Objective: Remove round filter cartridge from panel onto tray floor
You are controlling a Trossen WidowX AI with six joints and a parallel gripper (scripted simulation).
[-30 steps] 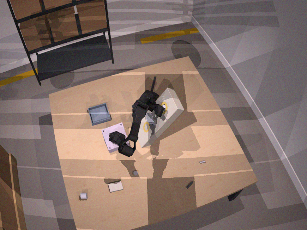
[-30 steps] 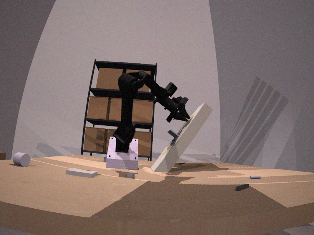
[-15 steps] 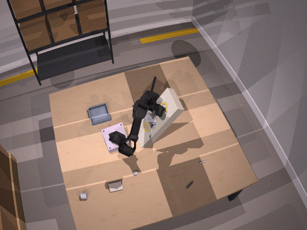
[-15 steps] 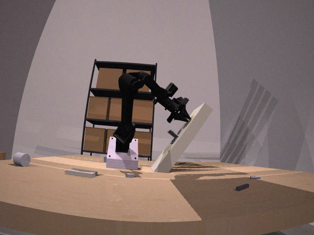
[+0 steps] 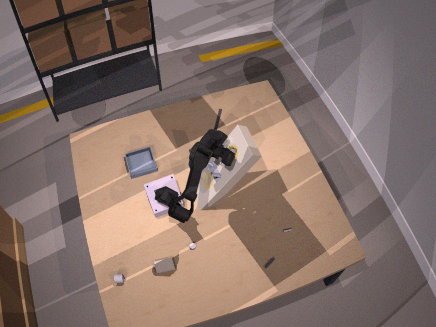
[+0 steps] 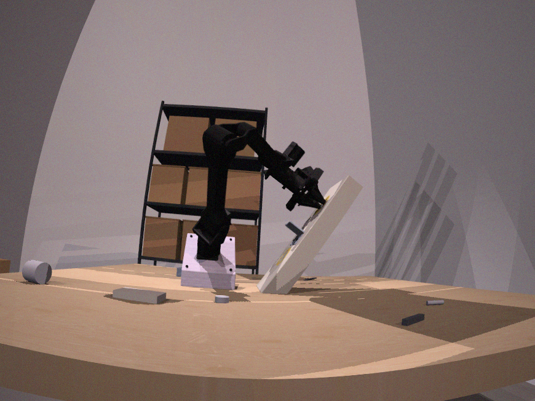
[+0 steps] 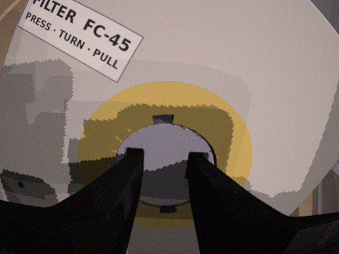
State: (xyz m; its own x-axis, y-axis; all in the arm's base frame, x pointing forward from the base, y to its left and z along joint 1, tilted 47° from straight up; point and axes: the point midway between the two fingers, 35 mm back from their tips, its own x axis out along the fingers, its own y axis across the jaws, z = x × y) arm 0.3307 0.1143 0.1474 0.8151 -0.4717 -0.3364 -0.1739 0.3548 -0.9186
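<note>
Right now the round grey filter cartridge is 1 cm ahead of my gripper tip and 1 cm below it. Round my gripper tip: grey tray: 39 cm behind, 32 cm to the left, 26 cm below; pin: 13 cm ahead, 36 cm to the right, 27 cm below; flat block: 48 cm behind, 28 cm to the right, 26 cm below.
</note>
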